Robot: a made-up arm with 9 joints. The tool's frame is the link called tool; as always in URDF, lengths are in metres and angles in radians. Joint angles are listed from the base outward.
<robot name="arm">
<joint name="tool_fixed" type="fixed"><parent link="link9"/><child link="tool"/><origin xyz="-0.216 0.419 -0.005" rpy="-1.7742 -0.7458 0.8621"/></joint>
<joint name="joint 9" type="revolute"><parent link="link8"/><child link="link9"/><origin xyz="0.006 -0.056 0.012" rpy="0 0 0"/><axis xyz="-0.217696 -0.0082 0.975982"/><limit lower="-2.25" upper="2.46"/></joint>
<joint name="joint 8" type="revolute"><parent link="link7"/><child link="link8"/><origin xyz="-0.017 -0.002 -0.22" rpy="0 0 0"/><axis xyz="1 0 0"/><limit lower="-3.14" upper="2.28"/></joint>
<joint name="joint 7" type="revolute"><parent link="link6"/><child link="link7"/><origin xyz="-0.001 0.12 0.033" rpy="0 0 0"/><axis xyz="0 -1 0"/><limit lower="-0.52" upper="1.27"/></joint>
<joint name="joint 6" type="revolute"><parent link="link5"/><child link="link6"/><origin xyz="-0.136 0.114 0.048" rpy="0 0 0"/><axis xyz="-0.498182 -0.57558 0.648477"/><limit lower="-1.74" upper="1.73"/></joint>
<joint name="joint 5" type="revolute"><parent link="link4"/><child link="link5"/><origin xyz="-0.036 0.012 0.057" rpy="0 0 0"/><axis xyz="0.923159 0.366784 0.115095"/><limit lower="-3.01" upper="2.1"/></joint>
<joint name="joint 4" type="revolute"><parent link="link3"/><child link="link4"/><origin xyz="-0.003 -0.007 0.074" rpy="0 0 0"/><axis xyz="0.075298 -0.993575 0.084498"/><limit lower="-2.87" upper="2.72"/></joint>
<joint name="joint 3" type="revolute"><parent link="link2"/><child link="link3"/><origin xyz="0.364 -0.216 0.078" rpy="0 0 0"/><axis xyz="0 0 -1"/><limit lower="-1.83" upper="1.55"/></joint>
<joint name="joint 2" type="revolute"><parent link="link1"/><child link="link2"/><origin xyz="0.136 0.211 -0.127" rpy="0 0 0"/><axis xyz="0.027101 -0.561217 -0.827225"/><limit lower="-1.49" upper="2"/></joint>
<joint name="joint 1" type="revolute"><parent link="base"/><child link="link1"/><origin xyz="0.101 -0.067 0.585" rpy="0 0 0"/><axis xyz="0 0 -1"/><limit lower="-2.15" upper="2.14"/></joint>
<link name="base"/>
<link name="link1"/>
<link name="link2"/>
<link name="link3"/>
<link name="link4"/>
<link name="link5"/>
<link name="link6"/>
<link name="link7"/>
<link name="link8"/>
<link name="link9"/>
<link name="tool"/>
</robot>
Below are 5 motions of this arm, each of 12 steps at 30 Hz.
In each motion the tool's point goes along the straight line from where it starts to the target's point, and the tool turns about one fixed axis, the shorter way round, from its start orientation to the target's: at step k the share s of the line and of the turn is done. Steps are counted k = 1, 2, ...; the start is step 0. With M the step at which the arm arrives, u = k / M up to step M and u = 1 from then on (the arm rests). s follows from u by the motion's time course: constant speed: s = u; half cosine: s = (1 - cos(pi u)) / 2; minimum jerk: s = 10 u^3 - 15 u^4 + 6 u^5.
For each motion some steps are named. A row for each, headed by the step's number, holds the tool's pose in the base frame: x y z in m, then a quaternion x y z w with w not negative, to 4 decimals.
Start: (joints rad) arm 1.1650 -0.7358 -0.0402 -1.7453 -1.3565 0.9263 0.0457 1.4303 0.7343
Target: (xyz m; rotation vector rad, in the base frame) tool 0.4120 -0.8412 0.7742 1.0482 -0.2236 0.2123
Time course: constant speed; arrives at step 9
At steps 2, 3, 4, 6, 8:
2: 0.4692 -0.8279 0.8417 0.4012 -0.1219 0.2704 0.8666
3: 0.4611 -0.8298 0.8320 0.4161 -0.1200 0.2467 0.8669
4: 0.4529 -0.8317 0.8224 0.4307 -0.1179 0.2228 0.8666
6: 0.4365 -0.8355 0.8031 0.4589 -0.1136 0.1745 0.8638
8: 0.4202 -0.8393 0.7838 0.4856 -0.1088 0.1256 0.8582

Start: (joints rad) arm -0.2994 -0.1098 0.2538 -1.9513 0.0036 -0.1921 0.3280 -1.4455 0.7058
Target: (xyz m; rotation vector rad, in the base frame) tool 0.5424 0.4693 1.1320 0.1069 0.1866 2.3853
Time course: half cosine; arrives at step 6
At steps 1, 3, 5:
1: 0.4855 0.5016 1.1018 -0.0054 0.0780 0.9477 0.3095
3: 0.5119 0.4866 1.1158 0.0164 0.0755 0.9389 0.3354
5: 0.5383 0.4716 1.1298 0.0382 0.0730 0.9290 0.3608

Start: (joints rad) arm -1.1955 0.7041 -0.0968 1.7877 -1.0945 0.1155 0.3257 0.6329 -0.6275
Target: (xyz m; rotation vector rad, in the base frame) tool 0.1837 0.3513 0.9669 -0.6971 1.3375 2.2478
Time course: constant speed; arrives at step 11
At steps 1, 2, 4, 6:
1: 0.2300 0.5825 0.8561 -0.1961 0.6135 0.7599 0.0879
2: 0.2254 0.5594 0.8672 -0.2020 0.6014 0.7664 0.1009
4: 0.2161 0.5131 0.8893 -0.2136 0.5765 0.7784 0.1268
6: 0.2069 0.4669 0.9115 -0.2249 0.5507 0.7893 0.1525

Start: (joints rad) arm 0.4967 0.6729 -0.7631 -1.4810 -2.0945 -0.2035 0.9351 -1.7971 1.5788
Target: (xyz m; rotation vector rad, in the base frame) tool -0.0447 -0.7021 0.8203 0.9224 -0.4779 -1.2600
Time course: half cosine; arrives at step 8
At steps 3, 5, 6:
3: -0.1626 -0.6042 0.8266 0.3774 -0.3049 -0.6004 0.6357
5: -0.0973 -0.6584 0.8231 0.3970 -0.2546 -0.5803 0.6640
6: -0.0697 -0.6814 0.8216 0.4048 -0.2330 -0.5710 0.6751

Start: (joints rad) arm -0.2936 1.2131 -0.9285 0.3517 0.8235 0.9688 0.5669 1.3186 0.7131
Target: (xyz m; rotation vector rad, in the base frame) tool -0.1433 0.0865 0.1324 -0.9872 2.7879 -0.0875
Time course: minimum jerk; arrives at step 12
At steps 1, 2, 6, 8, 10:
1: 0.0667 -0.1210 0.2425 -0.5415 0.8251 -0.1209 0.1065
2: 0.0603 -0.1147 0.2391 -0.5355 0.8294 -0.1182 0.1062
6: -0.0378 -0.0178 0.1877 -0.4410 0.8887 -0.0760 0.0997
8: -0.0990 0.0427 0.1556 -0.3787 0.9193 -0.0491 0.0950
10: -0.1358 0.0791 0.1363 -0.3402 0.9353 -0.0328 0.0919

